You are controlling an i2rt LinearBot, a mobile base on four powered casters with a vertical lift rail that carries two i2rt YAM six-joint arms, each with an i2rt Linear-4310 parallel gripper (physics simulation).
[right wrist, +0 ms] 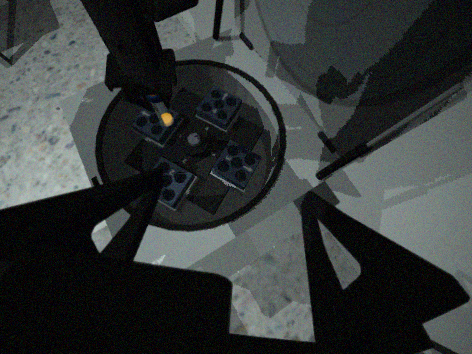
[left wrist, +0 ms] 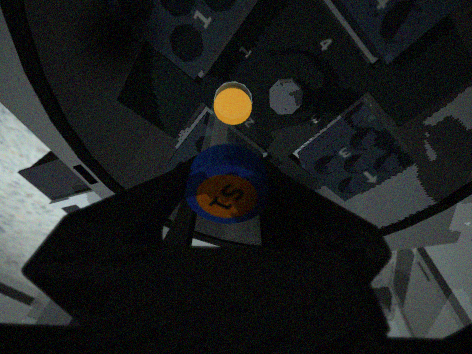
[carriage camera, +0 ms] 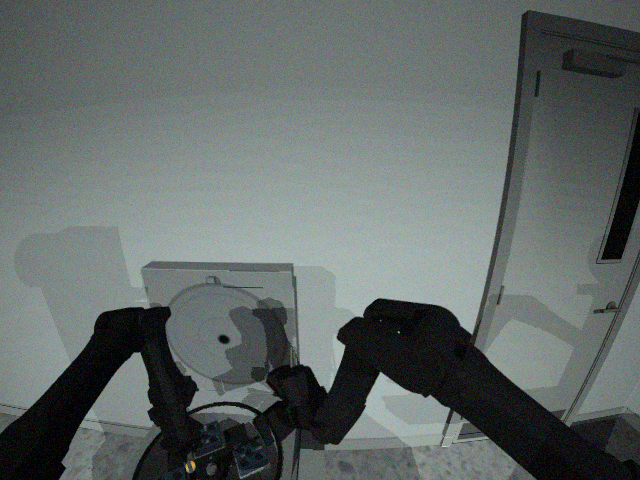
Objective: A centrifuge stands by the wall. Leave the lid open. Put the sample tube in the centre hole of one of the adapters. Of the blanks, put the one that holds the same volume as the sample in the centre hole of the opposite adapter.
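Places are measured from the left arm's base along level axes (x right, y ahead, z up), in metres.
Pixels of known places: left gripper, fingertip midpoint: [right wrist: 159, 107] [left wrist: 230, 165] [carriage camera: 189, 456]; right gripper, fingertip midpoint: [right wrist: 234, 187] [carriage camera: 269, 411].
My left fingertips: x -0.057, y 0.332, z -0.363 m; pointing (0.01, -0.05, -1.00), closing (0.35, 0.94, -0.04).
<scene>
Ahead of a thing's pixels: the offset from my left fingertips to its top centre. "spot": to the spot under its first point. Level surfaces: height alone.
My left gripper [left wrist: 230, 165] [right wrist: 159, 107] is shut on the sample tube, which has a blue cap @(dy +0.003, dx -0.011, dz +0.036 m) [left wrist: 229, 155] marked S1 and orange liquid [left wrist: 233, 106] [right wrist: 167, 119] [carriage camera: 190, 466] at its far end. The tube is tilted in the left wrist view, over adapter 2 [left wrist: 191, 144] [right wrist: 161, 137]; its gap above the adapter is hard to tell. Adapter 1 @(spot: dy -0.015, dx -0.041, dz -0.134 m) [left wrist: 212, 47], adapter 3 [left wrist: 320, 145] [right wrist: 218, 108] and adapter 4 @(spot: dy +0.130, dx +0.008, dz -0.134 m) [left wrist: 382, 47] sit around the rotor hub @(dy +0.040, dx +0.025, dz -0.127 m) [left wrist: 286, 96] [right wrist: 193, 139]. My right gripper [right wrist: 234, 187] is open and empty, beside the bowl. The blanks do not show.
The centrifuge lid [carriage camera: 201, 320] stands open against the wall behind the bowl. The round black rim [carriage camera: 227, 403] [right wrist: 284, 145] encloses the rotor. A door [carriage camera: 568, 180] is at the right of the carriage view. Speckled floor @(dz -0.746 m) [carriage camera: 372, 465] [right wrist: 45, 115] shows beside the centrifuge.
</scene>
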